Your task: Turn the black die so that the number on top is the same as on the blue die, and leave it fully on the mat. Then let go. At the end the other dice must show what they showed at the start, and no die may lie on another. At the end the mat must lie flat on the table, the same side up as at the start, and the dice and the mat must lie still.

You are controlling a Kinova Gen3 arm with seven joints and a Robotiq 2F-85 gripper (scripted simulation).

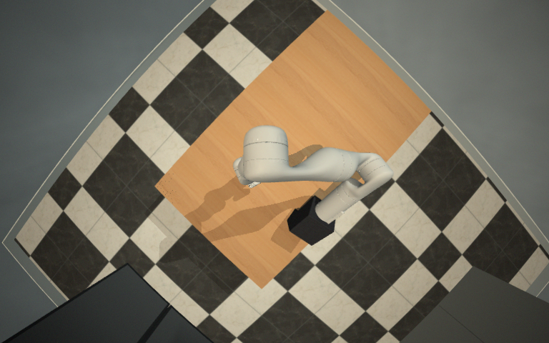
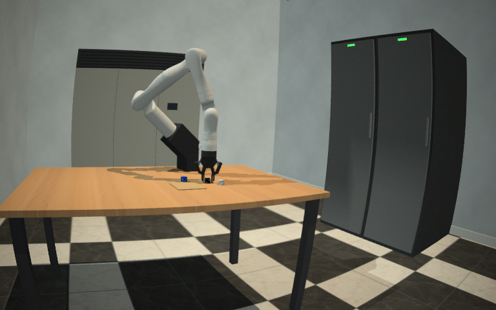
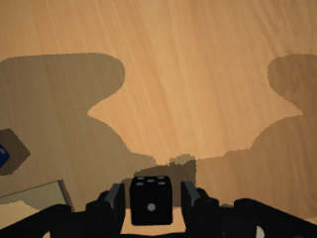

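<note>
The black die lies 1 cm below my hand. Also, from my hand: blue die (11 cm to the right, 5 cm behind, 1 cm below); tan mat (12 cm to the right, 5 cm ahead, 2 cm below); white die (5 cm to the left, 4 cm ahead, 1 cm below).
</note>
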